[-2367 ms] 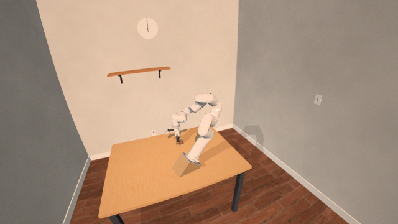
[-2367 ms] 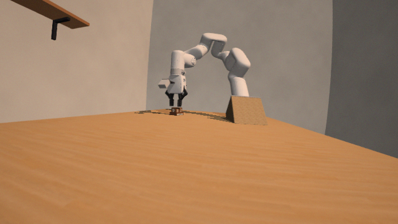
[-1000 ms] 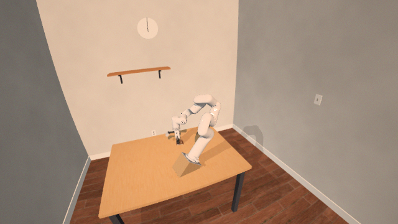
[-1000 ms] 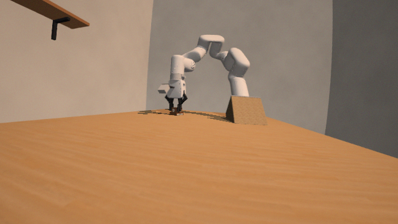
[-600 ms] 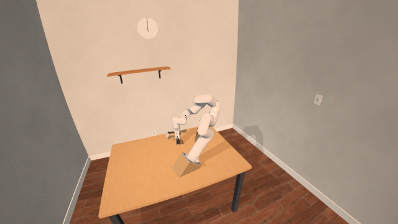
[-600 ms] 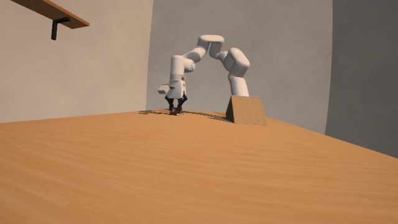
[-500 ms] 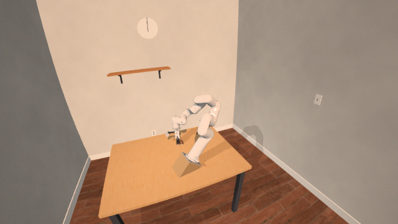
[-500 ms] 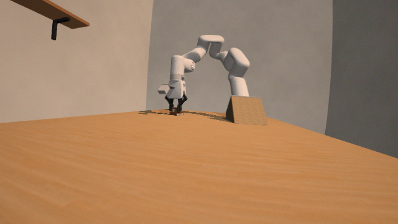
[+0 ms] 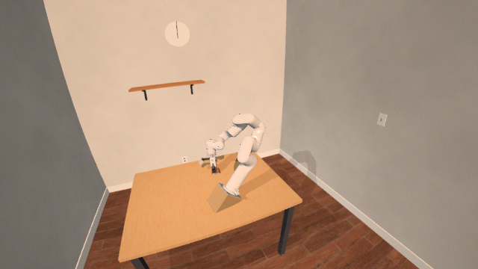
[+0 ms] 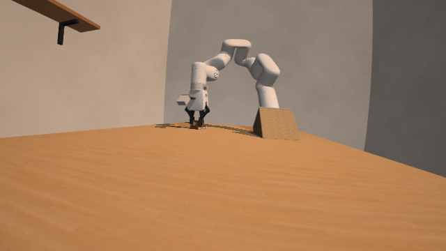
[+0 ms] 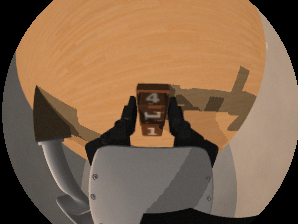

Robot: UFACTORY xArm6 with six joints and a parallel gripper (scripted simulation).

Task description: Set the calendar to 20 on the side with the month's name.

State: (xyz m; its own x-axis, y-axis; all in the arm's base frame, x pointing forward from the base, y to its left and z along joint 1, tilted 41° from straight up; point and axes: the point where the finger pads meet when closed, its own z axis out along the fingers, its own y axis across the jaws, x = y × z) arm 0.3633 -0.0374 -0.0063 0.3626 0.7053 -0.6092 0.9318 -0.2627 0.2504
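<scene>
Now: hand 1 cm past the brown tray, 2 cm to the left of it and 3 cm above it.
</scene>
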